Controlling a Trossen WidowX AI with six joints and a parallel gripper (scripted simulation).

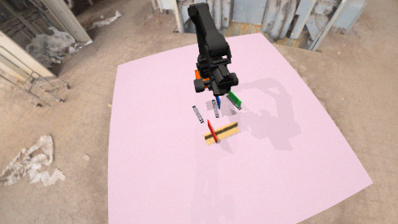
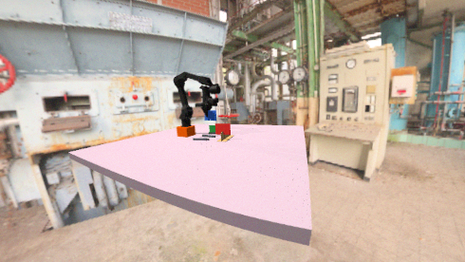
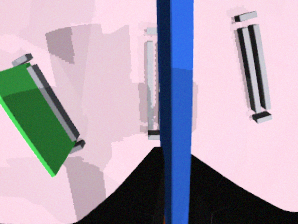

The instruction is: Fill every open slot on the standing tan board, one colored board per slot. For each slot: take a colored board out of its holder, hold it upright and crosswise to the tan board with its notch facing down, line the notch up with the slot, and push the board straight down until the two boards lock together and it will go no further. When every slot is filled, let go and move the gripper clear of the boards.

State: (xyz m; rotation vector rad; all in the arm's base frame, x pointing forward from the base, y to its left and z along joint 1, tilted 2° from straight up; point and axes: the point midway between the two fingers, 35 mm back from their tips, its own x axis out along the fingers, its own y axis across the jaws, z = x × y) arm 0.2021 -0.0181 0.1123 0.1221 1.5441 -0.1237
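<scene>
Right now my gripper tip is 15 cm short of the red board, 8 cm to the left of it and 8 cm above it. The rest, counted from my gripper tip: blue board 3 cm ahead; tan board 15 cm ahead, 3 cm to the right, 12 cm below; green board 12 cm to the left, 12 cm below.
</scene>
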